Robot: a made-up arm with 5 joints.
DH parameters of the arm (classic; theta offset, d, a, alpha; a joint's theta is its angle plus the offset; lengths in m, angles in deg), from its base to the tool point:
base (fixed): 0 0 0.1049 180
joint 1: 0 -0.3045 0.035 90
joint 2: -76.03 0 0.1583 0
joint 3: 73.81 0 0.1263 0
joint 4: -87.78 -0.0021 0 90
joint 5: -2.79 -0.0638 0 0
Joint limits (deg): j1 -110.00..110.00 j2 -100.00..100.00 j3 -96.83..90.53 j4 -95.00..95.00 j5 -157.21..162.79
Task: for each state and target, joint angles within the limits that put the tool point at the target. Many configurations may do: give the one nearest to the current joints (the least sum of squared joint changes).
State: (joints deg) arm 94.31 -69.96 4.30 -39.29 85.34
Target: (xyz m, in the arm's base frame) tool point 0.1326 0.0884 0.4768
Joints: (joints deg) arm 108.70 -100.00 43.40 -66.76 85.34
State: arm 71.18 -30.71 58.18 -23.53 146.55
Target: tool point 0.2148 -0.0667 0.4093
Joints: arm 30.32 -49.50 66.33 -23.89 146.55
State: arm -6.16 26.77 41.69 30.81 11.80
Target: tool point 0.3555 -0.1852 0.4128
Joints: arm 36.08 20.06 -14.39 8.20 11.80
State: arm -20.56 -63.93 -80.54 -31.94 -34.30
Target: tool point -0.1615 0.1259 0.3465
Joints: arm 25.70 -82.20 -90.08 -34.57 -34.30
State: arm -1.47 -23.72 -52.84 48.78 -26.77
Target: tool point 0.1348 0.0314 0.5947
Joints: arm -49.18 -38.55 -42.94 62.56 -26.77
